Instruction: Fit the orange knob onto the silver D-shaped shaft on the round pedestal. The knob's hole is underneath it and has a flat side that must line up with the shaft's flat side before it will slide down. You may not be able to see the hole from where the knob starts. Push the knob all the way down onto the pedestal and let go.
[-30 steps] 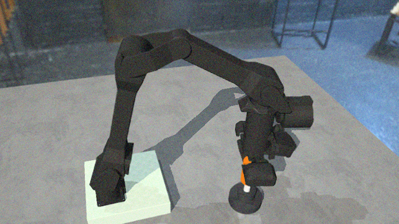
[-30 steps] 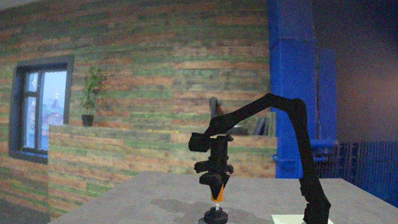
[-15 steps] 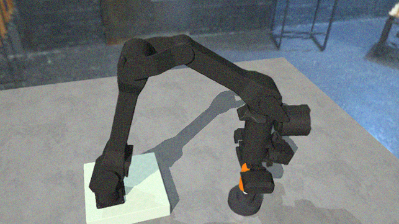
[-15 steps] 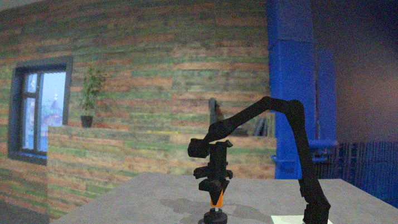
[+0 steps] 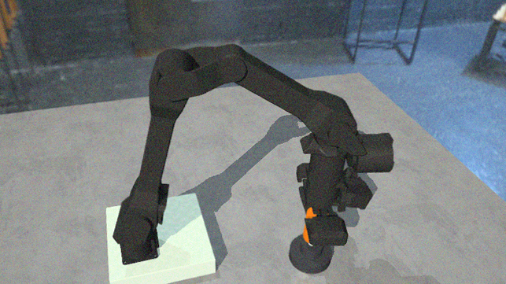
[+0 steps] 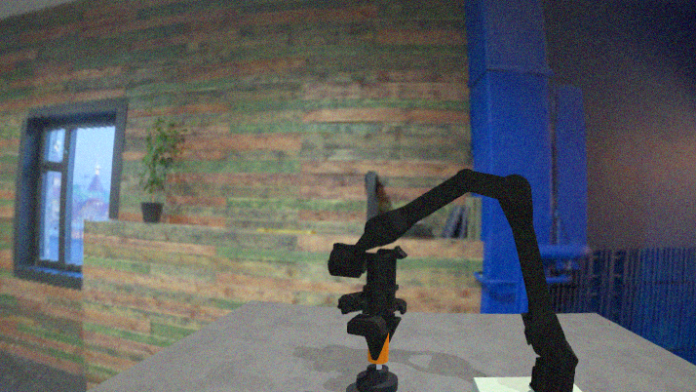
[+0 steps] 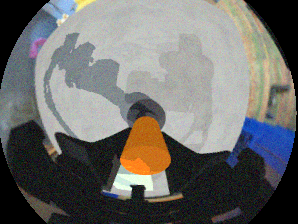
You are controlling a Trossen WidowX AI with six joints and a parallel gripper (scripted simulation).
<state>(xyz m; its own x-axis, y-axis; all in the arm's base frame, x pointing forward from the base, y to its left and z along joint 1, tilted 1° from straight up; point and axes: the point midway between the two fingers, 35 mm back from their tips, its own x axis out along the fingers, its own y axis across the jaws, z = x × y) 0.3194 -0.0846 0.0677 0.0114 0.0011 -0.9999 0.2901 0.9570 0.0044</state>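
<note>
Now: the orange knob 3 cm above my gripper tip. The rest, counted from my gripper tip: round black pedestal (4 cm below).
</note>
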